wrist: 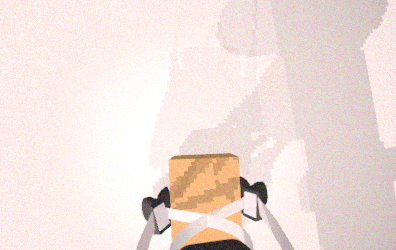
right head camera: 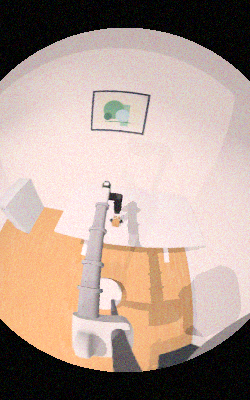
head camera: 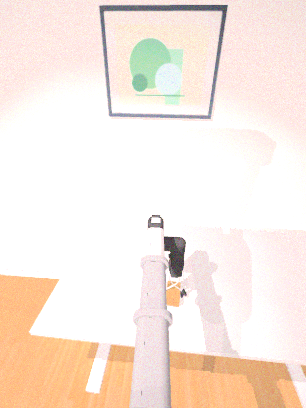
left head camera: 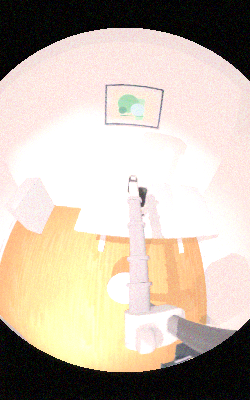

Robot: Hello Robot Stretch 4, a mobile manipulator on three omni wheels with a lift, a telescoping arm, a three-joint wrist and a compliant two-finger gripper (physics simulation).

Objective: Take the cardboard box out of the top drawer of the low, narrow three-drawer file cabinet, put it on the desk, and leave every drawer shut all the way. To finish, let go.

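Pixels of known places: gripper, between the fingertips: point(wrist: 204, 195) point(right head camera: 115, 221) point(head camera: 172, 295); robot's base, origin of its link: point(right head camera: 104, 292) point(left head camera: 124, 286).
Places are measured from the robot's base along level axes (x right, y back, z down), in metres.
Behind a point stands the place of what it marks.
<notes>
The cardboard box point(head camera: 173, 299) {x 0.085, y -0.617, z -0.740 m} point(right head camera: 116, 221) {x 0.095, y -0.638, z -0.742 m} point(wrist: 204, 180) {x 0.091, y -0.688, z -0.742 m} is a small orange-brown block, upright in the wrist view between the two dark fingertips. My gripper point(wrist: 204, 195) {x 0.087, y -0.664, z -0.696 m} is shut on it, with a fingertip pressed to each side. The box is over the white desk point(head camera: 75, 315) {x -0.325, y -0.559, z -0.692 m} point(left head camera: 92, 222) {x -0.317, y -0.570, z -0.692 m} point(right head camera: 170, 230) {x 0.631, y -0.592, z -0.693 m}, inside its front edge. The arm's and gripper's shadows fall on the desk near the box. I cannot tell whether the box's bottom touches the desk. No drawer fronts of the file cabinet can be made out.
A pale grey block-shaped piece point(left head camera: 32, 205) {x -1.467, y -0.880, z -0.462 m} point(right head camera: 22, 206) {x -1.467, y -0.873, z -0.436 m} stands left of the desk. A round white object point(left head camera: 118, 288) {x -0.070, y 0.010, z -0.187 m} point(right head camera: 111, 294) {x 0.092, y 0.004, z -0.187 m} is on the wooden floor in front of the desk. A framed picture point(head camera: 162, 65) {x 0.011, y -1.246, z -1.606 m} point(left head camera: 134, 106) {x 0.018, y -1.245, z -1.575 m} point(right head camera: 120, 112) {x 0.026, y -1.245, z -1.576 m} hangs on the wall behind.
</notes>
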